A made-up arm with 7 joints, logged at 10 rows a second.
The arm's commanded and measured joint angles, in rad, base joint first. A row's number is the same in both.
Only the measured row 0 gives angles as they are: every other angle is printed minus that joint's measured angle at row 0.
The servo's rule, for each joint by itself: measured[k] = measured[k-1] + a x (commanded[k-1-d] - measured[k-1]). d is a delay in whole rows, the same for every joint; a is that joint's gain. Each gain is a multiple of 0.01, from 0.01 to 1. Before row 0 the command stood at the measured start. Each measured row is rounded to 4 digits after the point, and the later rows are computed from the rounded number. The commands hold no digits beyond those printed.
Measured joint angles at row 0: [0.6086, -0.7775, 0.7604, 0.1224, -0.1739, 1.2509, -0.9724]
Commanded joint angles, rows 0 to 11: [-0.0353, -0.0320, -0.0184, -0.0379, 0.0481, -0.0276, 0.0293]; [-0.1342, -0.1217, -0.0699, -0.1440, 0.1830, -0.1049, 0.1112]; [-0.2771, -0.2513, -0.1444, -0.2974, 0.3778, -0.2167, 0.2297]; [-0.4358, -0.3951, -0.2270, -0.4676, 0.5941, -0.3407, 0.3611]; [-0.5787, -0.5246, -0.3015, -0.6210, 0.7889, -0.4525, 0.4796]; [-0.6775, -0.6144, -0.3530, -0.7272, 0.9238, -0.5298, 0.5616]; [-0.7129, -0.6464, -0.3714, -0.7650, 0.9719, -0.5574, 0.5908]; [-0.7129, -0.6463, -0.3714, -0.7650, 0.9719, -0.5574, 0.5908]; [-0.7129, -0.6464, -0.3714, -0.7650, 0.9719, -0.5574, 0.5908]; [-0.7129, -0.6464, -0.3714, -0.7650, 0.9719, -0.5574, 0.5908]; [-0.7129, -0.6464, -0.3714, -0.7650, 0.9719, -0.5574, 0.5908]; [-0.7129, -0.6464, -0.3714, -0.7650, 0.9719, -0.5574, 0.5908]
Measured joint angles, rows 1 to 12: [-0.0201, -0.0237, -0.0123, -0.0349, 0.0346, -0.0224, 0.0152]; [-0.0851, -0.0962, -0.0509, -0.1353, 0.1414, -0.0892, 0.0651]; [-0.1945, -0.2110, -0.1135, -0.2844, 0.3116, -0.1925, 0.1507]; [-0.3320, -0.3472, -0.1895, -0.4529, 0.5150, -0.3125, 0.2601]; [-0.4726, -0.4785, -0.2645, -0.6076, 0.7122, -0.4259, 0.3742]; [-0.5894, -0.5791, -0.3238, -0.7176, 0.8646, -0.5101, 0.4716]; [-0.6598, -0.6289, -0.3557, -0.7612, 0.9419, -0.5484, 0.5336]; [-0.6901, -0.6418, -0.3662, -0.7647, 0.9635, -0.5557, 0.5633]; [-0.7031, -0.6452, -0.3697, -0.7650, 0.9695, -0.5571, 0.5776]; [-0.7087, -0.6461, -0.3708, -0.7650, 0.9712, -0.5573, 0.5845]; [-0.7111, -0.6463, -0.3712, -0.7650, 0.9717, -0.5574, 0.5878]; [-0.7121, -0.6464, -0.3713, -0.7650, 0.9718, -0.5574, 0.5894]
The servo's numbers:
d 0
a 0.57 0.74 0.67 0.92 0.72 0.81 0.52

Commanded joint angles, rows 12 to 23: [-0.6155, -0.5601, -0.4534, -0.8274, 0.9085, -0.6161, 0.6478]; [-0.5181, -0.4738, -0.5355, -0.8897, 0.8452, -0.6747, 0.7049]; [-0.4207, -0.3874, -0.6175, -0.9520, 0.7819, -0.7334, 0.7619]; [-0.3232, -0.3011, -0.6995, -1.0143, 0.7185, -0.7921, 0.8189]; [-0.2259, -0.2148, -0.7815, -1.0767, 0.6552, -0.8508, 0.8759]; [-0.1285, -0.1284, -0.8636, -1.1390, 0.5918, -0.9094, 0.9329]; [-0.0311, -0.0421, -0.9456, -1.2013, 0.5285, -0.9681, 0.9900]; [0.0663, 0.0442, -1.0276, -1.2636, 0.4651, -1.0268, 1.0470]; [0.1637, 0.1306, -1.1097, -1.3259, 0.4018, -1.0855, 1.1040]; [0.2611, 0.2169, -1.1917, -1.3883, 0.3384, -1.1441, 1.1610]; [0.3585, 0.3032, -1.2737, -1.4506, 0.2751, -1.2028, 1.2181]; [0.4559, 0.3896, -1.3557, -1.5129, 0.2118, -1.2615, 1.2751]
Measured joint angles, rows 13 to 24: [-0.6570, -0.5825, -0.4263, -0.8224, 0.9262, -0.6049, 0.6198]; [-0.5778, -0.5021, -0.4995, -0.8843, 0.8679, -0.6614, 0.6641]; [-0.4883, -0.4172, -0.5786, -0.9466, 0.8060, -0.7197, 0.7150]; [-0.3942, -0.3313, -0.6596, -1.0089, 0.7430, -0.7783, 0.7690]; [-0.2983, -0.2451, -0.7413, -1.0713, 0.6798, -0.8370, 0.8246]; [-0.2015, -0.1587, -0.8232, -1.1336, 0.6164, -0.8956, 0.8809]; [-0.1044, -0.0724, -0.9052, -1.1959, 0.5531, -0.9543, 0.9376]; [-0.0071, 0.0139, -0.9872, -1.2582, 0.4897, -1.0130, 0.9945]; [0.0903, 0.1003, -1.0693, -1.3205, 0.4264, -1.0717, 1.0514]; [0.1877, 0.1866, -1.1513, -1.3829, 0.3630, -1.1303, 1.1084]; [0.2851, 0.2729, -1.2333, -1.4452, 0.2997, -1.1890, 1.1654]; [0.3825, 0.3593, -1.3153, -1.5075, 0.2364, -1.2477, 1.2224]
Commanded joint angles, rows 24 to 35: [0.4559, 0.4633, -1.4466, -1.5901, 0.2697, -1.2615, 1.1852]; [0.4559, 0.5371, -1.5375, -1.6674, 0.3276, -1.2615, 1.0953]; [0.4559, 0.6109, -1.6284, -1.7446, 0.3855, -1.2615, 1.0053]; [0.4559, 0.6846, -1.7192, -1.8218, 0.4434, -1.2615, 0.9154]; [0.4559, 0.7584, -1.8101, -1.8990, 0.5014, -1.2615, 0.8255]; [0.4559, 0.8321, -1.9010, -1.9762, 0.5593, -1.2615, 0.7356]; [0.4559, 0.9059, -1.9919, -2.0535, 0.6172, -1.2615, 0.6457]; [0.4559, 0.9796, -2.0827, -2.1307, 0.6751, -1.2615, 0.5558]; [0.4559, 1.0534, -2.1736, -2.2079, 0.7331, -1.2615, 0.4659]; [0.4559, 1.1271, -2.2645, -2.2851, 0.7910, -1.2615, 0.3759]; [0.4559, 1.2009, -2.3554, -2.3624, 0.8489, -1.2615, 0.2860]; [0.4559, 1.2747, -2.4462, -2.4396, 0.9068, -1.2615, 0.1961]
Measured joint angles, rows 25 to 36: [0.4243, 0.4363, -1.4033, -1.5835, 0.2604, -1.2589, 1.2031]; [0.4423, 0.5109, -1.4932, -1.6607, 0.3088, -1.2610, 1.1470]; [0.4501, 0.5849, -1.5838, -1.7379, 0.3640, -1.2614, 1.0733]; [0.4534, 0.6587, -1.6745, -1.8151, 0.4212, -1.2615, 0.9912]; [0.4548, 0.7325, -1.7654, -1.8923, 0.4789, -1.2615, 0.9050]; [0.4554, 0.8062, -1.8563, -1.9695, 0.5368, -1.2615, 0.8169]; [0.4557, 0.8800, -1.9472, -2.0468, 0.5947, -1.2615, 0.7279]; [0.4558, 0.9537, -2.0380, -2.1240, 0.6526, -1.2615, 0.6384]; [0.4559, 1.0275, -2.1289, -2.2012, 0.7106, -1.2615, 0.5487]; [0.4559, 1.1012, -2.2198, -2.2784, 0.7685, -1.2615, 0.4588]; [0.4559, 1.1750, -2.3107, -2.3557, 0.8264, -1.2615, 0.3689]; [0.4559, 1.2488, -2.4015, -2.4329, 0.8843, -1.2615, 0.2790]
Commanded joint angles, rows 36 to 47: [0.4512, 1.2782, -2.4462, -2.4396, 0.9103, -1.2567, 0.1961]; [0.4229, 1.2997, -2.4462, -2.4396, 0.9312, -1.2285, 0.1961]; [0.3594, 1.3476, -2.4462, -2.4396, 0.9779, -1.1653, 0.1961]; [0.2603, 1.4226, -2.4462, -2.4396, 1.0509, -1.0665, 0.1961]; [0.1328, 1.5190, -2.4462, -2.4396, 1.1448, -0.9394, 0.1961]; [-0.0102, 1.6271, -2.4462, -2.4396, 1.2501, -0.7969, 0.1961]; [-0.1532, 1.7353, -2.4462, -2.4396, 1.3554, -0.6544, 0.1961]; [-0.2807, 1.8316, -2.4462, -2.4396, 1.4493, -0.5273, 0.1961]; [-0.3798, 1.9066, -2.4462, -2.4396, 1.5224, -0.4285, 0.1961]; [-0.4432, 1.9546, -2.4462, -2.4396, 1.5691, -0.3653, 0.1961]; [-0.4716, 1.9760, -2.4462, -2.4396, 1.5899, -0.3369, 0.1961]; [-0.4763, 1.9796, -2.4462, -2.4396, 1.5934, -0.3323, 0.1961]
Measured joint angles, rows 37 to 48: [0.4532, 1.2706, -2.4314, -2.4391, 0.9030, -1.2576, 0.2359]; [0.4359, 1.2921, -2.4413, -2.4396, 0.9233, -1.2340, 0.2152]; [0.3923, 1.3332, -2.4446, -2.4396, 0.9626, -1.1784, 0.2053]; [0.3171, 1.3994, -2.4457, -2.4396, 1.0262, -1.0878, 0.2005]; [0.2120, 1.4879, -2.4460, -2.4396, 1.1116, -0.9676, 0.1982]; [0.0853, 1.5909, -2.4461, -2.4396, 1.2113, -0.8293, 0.1971]; [-0.0506, 1.6978, -2.4462, -2.4396, 1.3151, -0.6876, 0.1966]; [-0.1818, 1.7968, -2.4462, -2.4396, 1.4117, -0.5578, 0.1963]; [-0.2947, 1.8781, -2.4462, -2.4396, 1.4914, -0.4531, 0.1962]; [-0.3793, 1.9347, -2.4462, -2.4396, 1.5473, -0.3820, 0.1961]; [-0.4319, 1.9653, -2.4462, -2.4396, 1.5780, -0.3455, 0.1961]; [-0.4572, 1.9759, -2.4462, -2.4396, 1.5891, -0.3348, 0.1961]
